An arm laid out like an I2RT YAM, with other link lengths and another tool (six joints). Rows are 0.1 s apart.
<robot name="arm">
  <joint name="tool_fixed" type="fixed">
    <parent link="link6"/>
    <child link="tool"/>
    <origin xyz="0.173 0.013 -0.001" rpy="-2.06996 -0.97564 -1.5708"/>
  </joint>
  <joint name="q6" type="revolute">
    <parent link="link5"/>
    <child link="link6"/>
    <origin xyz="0.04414 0 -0.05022" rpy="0 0 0"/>
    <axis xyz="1 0 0"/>
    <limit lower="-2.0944" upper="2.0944"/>
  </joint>
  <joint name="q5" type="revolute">
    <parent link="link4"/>
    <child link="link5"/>
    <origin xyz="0.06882 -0.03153 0.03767" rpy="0 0 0"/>
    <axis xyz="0 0 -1"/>
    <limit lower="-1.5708" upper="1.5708"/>
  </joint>
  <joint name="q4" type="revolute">
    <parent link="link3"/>
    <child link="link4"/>
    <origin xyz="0.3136 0.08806 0.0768" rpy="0 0 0"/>
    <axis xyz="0 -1 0"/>
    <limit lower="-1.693" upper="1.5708"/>
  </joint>
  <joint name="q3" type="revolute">
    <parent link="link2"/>
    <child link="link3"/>
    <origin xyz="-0.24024 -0.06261 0" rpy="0 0 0"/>
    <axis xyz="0 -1 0"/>
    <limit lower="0" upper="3.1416"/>
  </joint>
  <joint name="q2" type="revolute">
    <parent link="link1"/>
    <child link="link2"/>
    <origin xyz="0.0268 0.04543 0.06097" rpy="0 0 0"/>
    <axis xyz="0 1 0"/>
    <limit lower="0" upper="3.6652"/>
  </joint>
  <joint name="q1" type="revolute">
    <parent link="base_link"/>
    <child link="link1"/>
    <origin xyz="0 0 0.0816" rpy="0 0 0"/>
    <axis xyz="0 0 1"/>
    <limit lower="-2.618" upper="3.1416"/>
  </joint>
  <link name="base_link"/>
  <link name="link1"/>
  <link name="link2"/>
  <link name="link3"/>
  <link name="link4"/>
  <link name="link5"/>
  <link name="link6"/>
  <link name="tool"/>
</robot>
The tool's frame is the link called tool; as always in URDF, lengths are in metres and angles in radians.
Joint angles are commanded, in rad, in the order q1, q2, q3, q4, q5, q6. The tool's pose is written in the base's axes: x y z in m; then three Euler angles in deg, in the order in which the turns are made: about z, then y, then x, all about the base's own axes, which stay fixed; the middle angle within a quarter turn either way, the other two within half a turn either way. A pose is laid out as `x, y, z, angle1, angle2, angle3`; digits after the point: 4 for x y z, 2 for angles.
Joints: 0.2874 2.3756 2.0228 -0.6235 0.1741 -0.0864
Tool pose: 0.6367, 0.2032, 0.0286, 31.13, 23.59, 149.17
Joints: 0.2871 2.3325 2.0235 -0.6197 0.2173 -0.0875
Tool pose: 0.6438, 0.1954, 0.0583, 34.29, 25.54, 146.65
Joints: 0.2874 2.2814 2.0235 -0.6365 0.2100 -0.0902
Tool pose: 0.6431, 0.1970, 0.0884, 35.02, 27.25, 147.11
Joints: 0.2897 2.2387 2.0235 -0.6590 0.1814 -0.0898
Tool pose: 0.6382, 0.2036, 0.1114, 34.36, 28.50, 148.98
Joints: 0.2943 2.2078 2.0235 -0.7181 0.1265 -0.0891
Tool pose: 0.6222, 0.2144, 0.1203, 30.92, 27.62, 152.49
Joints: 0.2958 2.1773 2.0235 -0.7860 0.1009 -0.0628
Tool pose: 0.6059, 0.2163, 0.1283, 29.89, 25.29, 154.36
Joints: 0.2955 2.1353 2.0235 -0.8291 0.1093 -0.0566
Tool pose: 0.5968, 0.2115, 0.1473, 30.49, 25.06, 153.93
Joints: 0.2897 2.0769 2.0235 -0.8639 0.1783 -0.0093
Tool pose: 0.5930, 0.1910, 0.1782, 36.30, 24.67, 150.49
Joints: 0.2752 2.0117 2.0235 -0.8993 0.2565 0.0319
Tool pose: 0.5879, 0.1627, 0.2132, 42.93, 24.14, 146.36
